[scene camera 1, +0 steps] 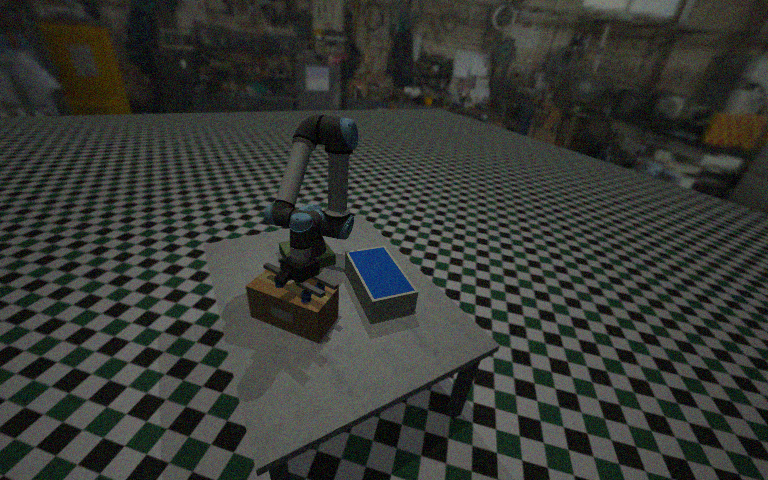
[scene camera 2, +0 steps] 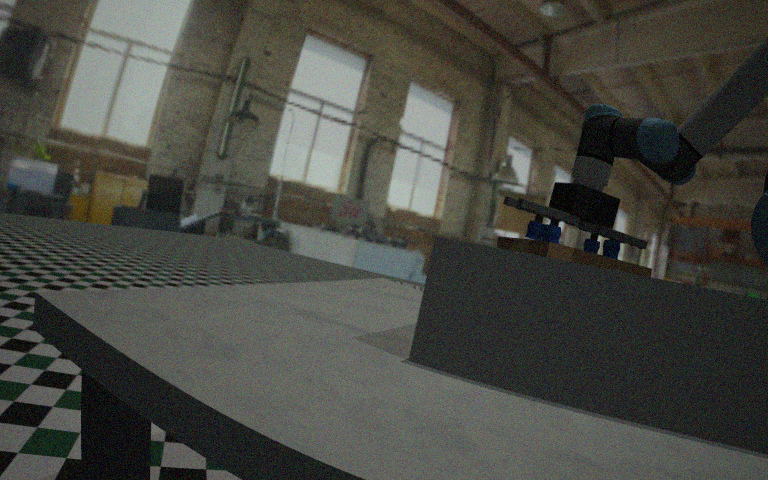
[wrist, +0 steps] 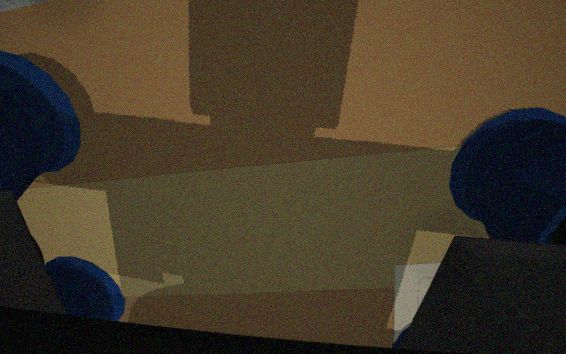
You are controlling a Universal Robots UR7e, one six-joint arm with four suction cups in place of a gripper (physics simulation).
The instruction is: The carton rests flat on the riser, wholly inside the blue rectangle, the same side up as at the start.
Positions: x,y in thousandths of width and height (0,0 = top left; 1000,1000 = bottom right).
Labels:
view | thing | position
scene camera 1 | brown carton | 368,641
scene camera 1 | riser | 501,607
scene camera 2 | my suction head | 699,482
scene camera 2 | brown carton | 705,518
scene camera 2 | riser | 883,745
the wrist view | my suction head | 886,499
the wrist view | brown carton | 501,499

